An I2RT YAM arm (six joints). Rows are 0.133 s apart.
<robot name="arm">
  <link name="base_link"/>
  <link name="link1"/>
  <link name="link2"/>
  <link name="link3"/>
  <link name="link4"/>
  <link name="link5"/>
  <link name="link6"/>
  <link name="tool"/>
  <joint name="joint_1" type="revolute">
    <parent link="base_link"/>
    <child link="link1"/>
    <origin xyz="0 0 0.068" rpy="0 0 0"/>
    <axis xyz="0 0 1"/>
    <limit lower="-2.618" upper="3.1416"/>
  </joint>
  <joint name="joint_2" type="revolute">
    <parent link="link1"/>
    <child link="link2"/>
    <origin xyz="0.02 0.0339 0.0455" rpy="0 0 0"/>
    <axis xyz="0 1 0"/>
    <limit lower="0" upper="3.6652"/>
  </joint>
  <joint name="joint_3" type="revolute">
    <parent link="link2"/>
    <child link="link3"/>
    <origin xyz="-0.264 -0.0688 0" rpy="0 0 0"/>
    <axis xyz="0 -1 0"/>
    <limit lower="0" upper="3.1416"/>
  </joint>
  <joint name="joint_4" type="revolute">
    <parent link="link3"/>
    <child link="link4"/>
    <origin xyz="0.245 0.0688 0.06" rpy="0 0 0"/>
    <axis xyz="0 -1 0"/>
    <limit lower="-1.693" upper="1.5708"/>
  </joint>
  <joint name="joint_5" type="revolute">
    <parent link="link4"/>
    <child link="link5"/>
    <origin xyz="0.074 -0.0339 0.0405" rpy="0 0 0"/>
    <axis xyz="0 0 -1"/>
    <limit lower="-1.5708" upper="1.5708"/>
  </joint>
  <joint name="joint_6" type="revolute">
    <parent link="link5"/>
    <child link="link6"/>
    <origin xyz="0.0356 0 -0.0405" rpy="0 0 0"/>
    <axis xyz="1 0 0"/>
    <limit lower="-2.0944" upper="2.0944"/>
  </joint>
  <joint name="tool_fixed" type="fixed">
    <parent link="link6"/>
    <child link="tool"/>
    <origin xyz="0 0 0" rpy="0 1.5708 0"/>
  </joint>
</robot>
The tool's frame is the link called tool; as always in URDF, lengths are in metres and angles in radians.
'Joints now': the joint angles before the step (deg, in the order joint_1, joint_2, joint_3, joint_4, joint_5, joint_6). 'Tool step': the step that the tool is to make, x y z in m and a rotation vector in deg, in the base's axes. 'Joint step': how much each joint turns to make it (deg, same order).
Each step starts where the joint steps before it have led.
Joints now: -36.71 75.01 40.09 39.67 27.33 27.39
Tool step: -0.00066 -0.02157 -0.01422 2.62 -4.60 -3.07
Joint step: -3.30 4.80 0.34 3.89 0.15 5.53
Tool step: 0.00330 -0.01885 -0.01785 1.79 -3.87 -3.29
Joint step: -2.05 5.91 0.57 5.05 1.51 4.31
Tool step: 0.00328 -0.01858 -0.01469 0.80 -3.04 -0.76
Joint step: -2.08 5.57 1.31 4.45 -1.13 3.12
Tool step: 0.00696 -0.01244 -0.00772 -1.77 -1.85 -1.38
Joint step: -0.60 4.94 1.84 5.68 0.78 -0.05
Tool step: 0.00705 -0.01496 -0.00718 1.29 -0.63 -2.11
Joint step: -0.76 3.95 3.23 -0.44 1.49 1.38
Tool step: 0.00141 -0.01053 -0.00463 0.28 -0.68 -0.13
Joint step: -1.04 2.31 1.65 0.50 -0.84 0.88
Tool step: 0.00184 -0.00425 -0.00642 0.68 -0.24 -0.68
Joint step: -0.20 1.65 0.62 0.36 0.54 0.69
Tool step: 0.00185 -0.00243 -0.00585 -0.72 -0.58 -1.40
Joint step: 0.07 1.90 0.25 2.69 1.46 -0.24
